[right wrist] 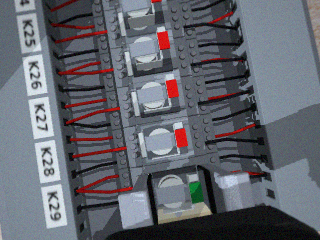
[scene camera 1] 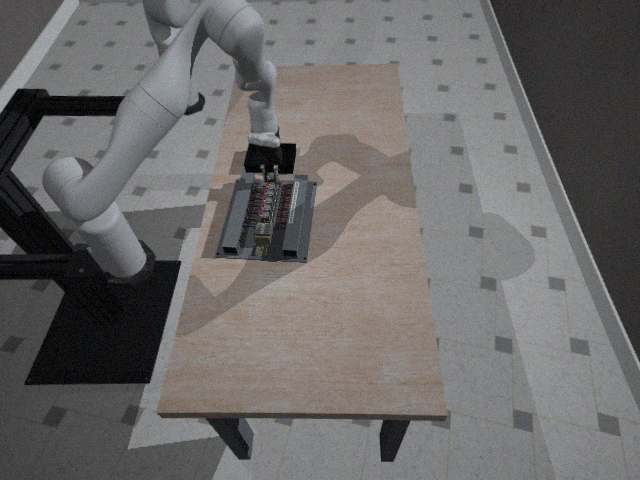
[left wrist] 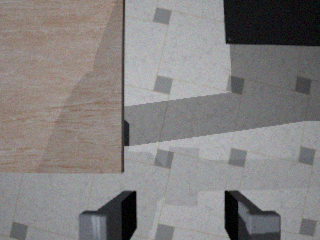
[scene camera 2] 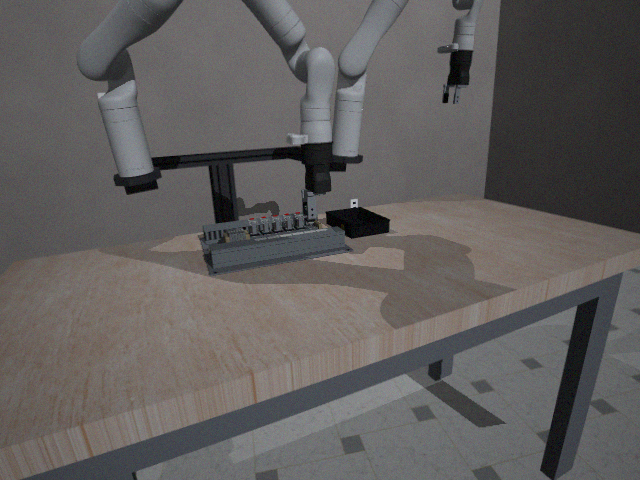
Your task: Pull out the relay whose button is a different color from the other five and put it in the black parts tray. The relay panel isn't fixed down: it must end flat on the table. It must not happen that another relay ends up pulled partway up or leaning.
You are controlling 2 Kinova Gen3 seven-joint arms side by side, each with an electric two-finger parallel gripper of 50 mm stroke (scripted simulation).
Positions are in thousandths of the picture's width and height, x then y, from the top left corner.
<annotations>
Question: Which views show the grey relay panel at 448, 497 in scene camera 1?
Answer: The right wrist view, scene camera 1 and scene camera 2 only.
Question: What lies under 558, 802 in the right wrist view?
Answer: A green-button relay.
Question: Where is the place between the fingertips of the left gripper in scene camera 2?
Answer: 704, 216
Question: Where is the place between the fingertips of the right gripper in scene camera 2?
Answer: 484, 451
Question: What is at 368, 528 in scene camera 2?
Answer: A grey relay panel.
</annotations>
